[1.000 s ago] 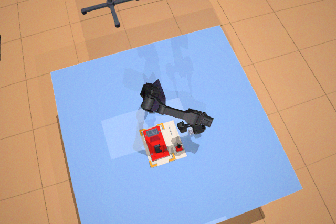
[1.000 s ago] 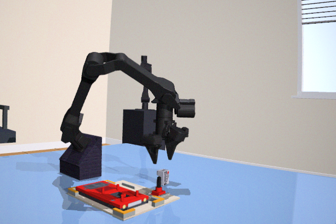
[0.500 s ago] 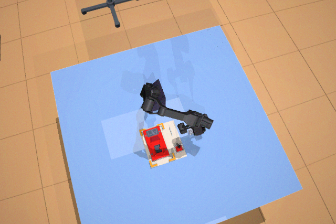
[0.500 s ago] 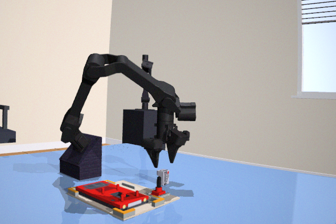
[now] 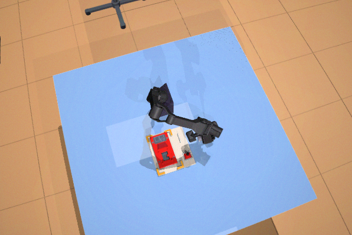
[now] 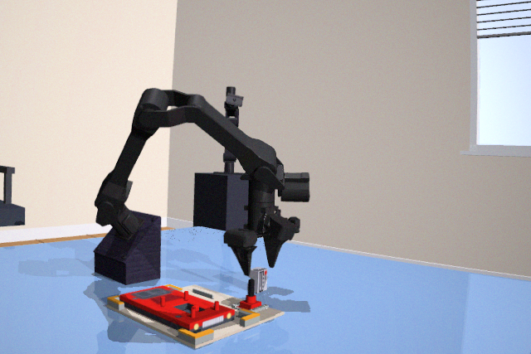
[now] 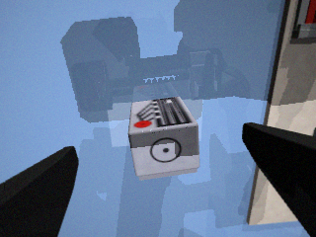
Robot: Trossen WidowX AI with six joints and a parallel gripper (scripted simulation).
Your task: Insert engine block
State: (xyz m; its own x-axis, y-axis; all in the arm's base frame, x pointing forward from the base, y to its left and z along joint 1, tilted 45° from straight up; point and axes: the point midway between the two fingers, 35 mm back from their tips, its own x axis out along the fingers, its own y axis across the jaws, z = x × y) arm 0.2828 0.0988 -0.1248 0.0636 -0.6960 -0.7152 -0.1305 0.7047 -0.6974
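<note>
The grey engine block is 1 cm behind my gripper tip, 1 cm to the right of it and 2 cm below it. Also, from my gripper tip: dark peg: 8 cm ahead, 11 cm to the right, 1 cm below.
</note>
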